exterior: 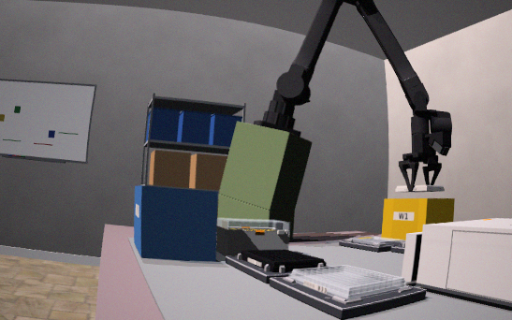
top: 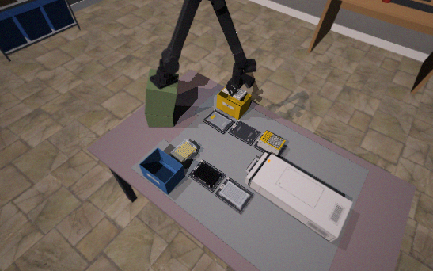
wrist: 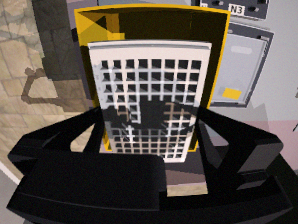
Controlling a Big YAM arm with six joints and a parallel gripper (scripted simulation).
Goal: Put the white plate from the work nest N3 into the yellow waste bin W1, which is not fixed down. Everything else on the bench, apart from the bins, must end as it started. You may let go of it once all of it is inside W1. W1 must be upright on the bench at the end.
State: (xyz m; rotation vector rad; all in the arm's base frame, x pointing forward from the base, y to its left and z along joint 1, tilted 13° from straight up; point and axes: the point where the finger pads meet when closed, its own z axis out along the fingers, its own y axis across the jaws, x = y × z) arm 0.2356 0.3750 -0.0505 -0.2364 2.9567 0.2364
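My hand is 110 mm above the yellow bin. Also, from my hand: white plate: right at my hand; then grey lidded plate: 30 mm ahead, 160 mm to the right, 130 mm below; then dark nest N3: 190 mm ahead, 100 mm to the right, 140 mm below.
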